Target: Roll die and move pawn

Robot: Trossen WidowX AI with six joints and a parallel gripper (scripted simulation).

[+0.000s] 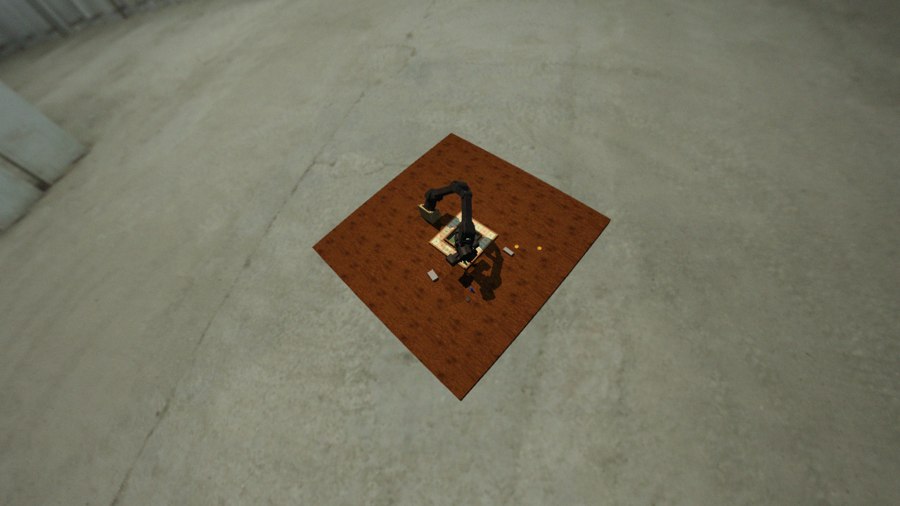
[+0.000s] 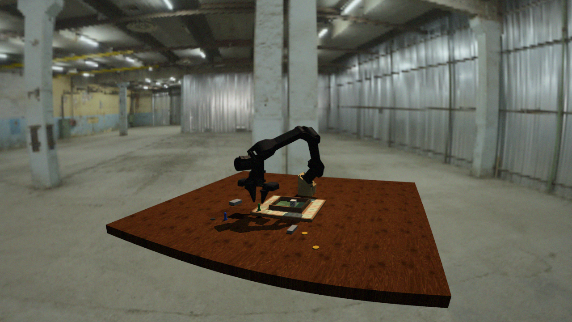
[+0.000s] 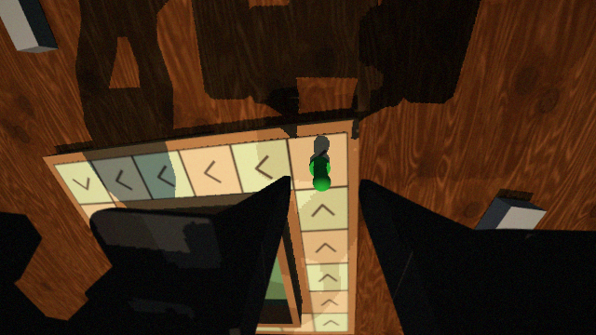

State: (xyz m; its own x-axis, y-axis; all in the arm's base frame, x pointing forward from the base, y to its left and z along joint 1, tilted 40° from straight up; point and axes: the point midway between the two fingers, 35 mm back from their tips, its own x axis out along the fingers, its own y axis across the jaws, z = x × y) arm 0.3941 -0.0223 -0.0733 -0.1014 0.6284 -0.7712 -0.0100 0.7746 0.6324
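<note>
Now: gripper tip 20 mm above the green pawn. The rest, counted from my gripper tip: die 140 mm behind, 110 mm to the left, 20 mm below; then green dice tray 130 mm behind, 100 mm to the left, 40 mm below; then blue pawn 140 mm ahead, 80 mm to the right, 30 mm below.
</note>
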